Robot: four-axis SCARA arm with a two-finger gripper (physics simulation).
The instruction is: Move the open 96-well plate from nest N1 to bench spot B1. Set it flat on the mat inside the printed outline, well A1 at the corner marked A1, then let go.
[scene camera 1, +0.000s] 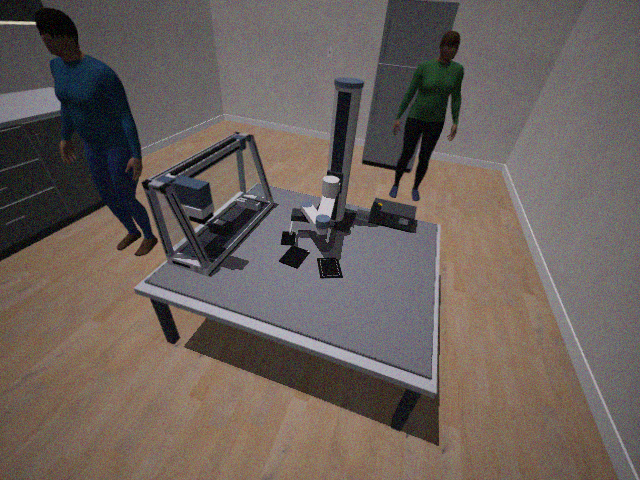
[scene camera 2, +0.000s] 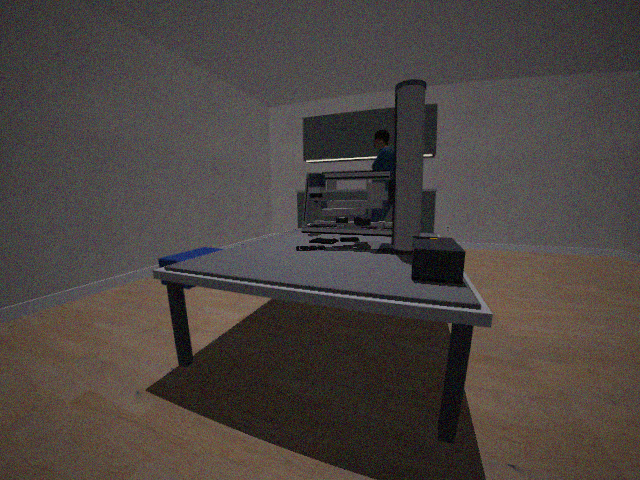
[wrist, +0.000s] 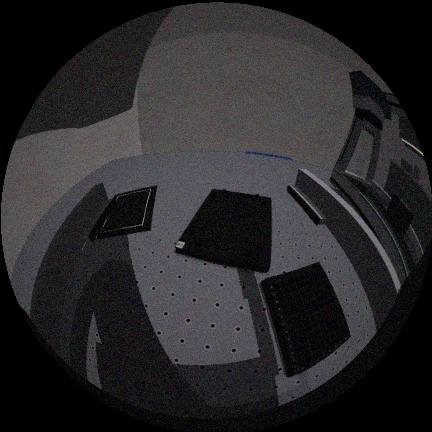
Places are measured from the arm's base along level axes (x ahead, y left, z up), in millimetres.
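Pixels of known places: gripper, fingertip midpoint: (scene camera 1: 304, 234) (scene camera 2: 336, 225) (wrist: 198, 179); arm's base, link origin: (scene camera 1: 333, 218) (scene camera 2: 405, 251).
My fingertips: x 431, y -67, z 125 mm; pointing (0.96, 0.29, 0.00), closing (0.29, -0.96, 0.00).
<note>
Ahead of a thing's pixels: the offset from my fingertips to its top centre. Level surfaces: height alone.
A dark plate @[dx -56, dy -126, dz -98 mm] (scene camera 1: 287, 237) (scene camera 2: 349, 239) (wrist: 306, 317) with a grid of wells sits at the lower right of the wrist view; the seat under it is hard to make out. A plain black raised block @[dx +92, dy -22, dz -90 mm] (scene camera 1: 294, 256) (scene camera 2: 324, 240) (wrist: 230, 230) with a small white corner label and edge bumps lies between it and the bench spot. The black mat @[dz -110 mm] (scene camera 1: 329, 267) (scene camera 2: 306, 248) (wrist: 125, 210) of B1, with a white outline, shows at left; its A1 mark is not readable. My gripper (wrist: 198, 179) is open and empty, above the bench, its fingers either side of the raised block in the wrist view.
A metal gantry frame (scene camera 1: 188, 229) (scene camera 2: 356, 174) stands left of the arm's column (scene camera 1: 351, 129) (scene camera 2: 410, 165). A dark box (scene camera 1: 392, 214) (scene camera 2: 437, 260) is at the column's other side. A person in blue (scene camera 1: 95, 98) and one in green (scene camera 1: 434, 93) stand near the table.
</note>
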